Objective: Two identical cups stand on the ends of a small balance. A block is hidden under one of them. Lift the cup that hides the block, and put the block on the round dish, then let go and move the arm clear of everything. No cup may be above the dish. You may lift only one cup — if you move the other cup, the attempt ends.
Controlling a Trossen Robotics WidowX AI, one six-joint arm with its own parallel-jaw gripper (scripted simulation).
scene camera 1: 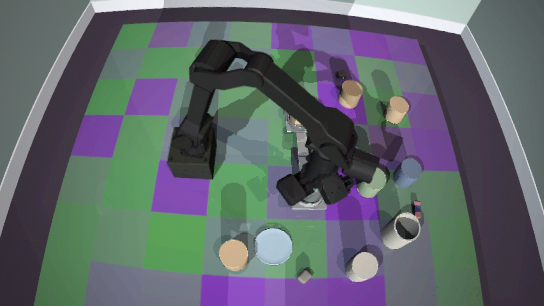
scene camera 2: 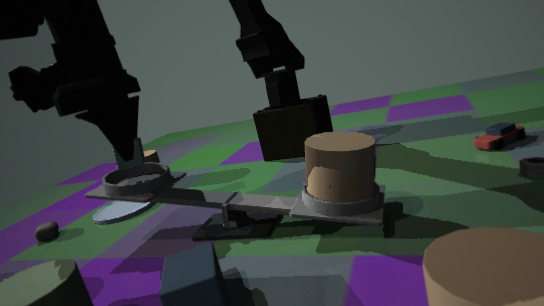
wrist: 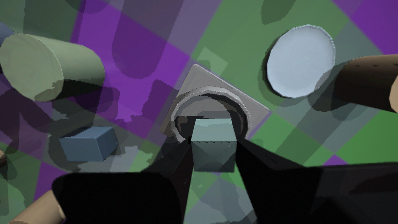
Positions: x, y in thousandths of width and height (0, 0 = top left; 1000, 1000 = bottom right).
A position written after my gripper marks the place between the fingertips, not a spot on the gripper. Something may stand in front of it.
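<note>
There is my gripper (scene camera 2: 242, 515), which scene camera 1 (scene camera 1: 569, 613) and the wrist view (wrist: 534, 627) show too, and it holds a grey-green block (wrist: 536, 636). I see a tan cup (scene camera 2: 626, 544), and a tan cup (scene camera 1: 431, 835) as well. A blue block (wrist: 220, 645) is here too. As for the cream cylinder (scene camera 1: 668, 871), it is out of frame in scene camera 2, and in the wrist view it is out of frame too.
</note>
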